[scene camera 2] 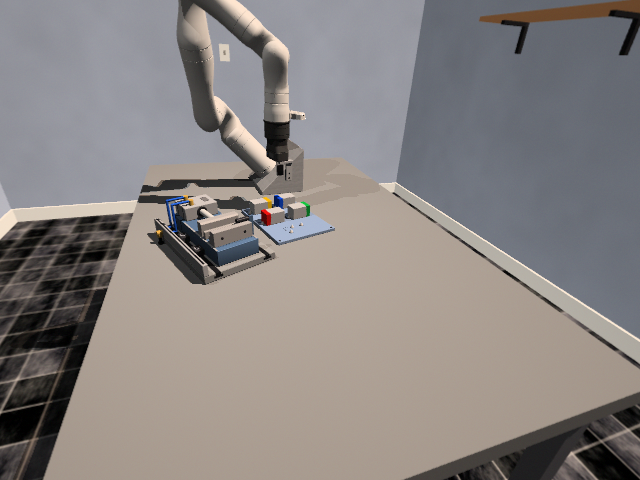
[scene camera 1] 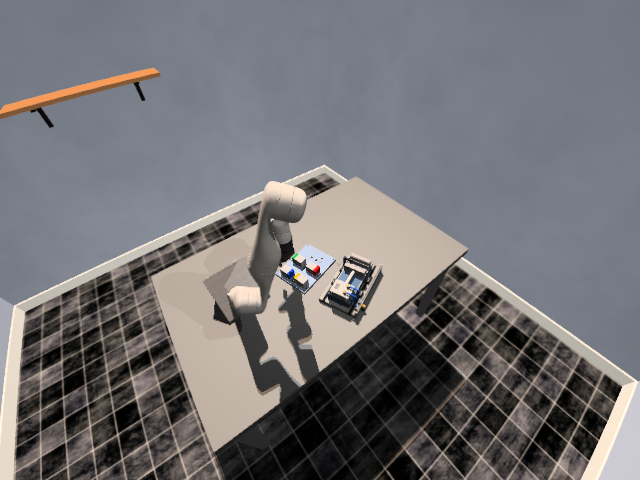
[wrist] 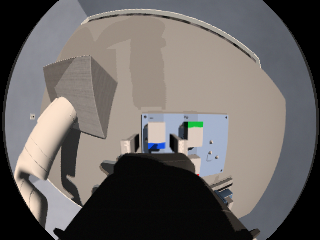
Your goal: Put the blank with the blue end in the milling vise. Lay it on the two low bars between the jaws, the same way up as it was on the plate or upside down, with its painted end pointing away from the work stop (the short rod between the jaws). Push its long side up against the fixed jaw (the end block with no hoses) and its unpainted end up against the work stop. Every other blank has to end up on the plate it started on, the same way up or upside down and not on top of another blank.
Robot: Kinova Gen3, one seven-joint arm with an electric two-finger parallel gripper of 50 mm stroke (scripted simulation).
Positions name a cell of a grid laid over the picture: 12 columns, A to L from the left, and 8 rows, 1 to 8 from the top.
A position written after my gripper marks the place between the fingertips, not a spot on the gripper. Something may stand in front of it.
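My gripper (scene camera 2: F3) and (wrist: F5). Fixed jaw (scene camera 2: E4).
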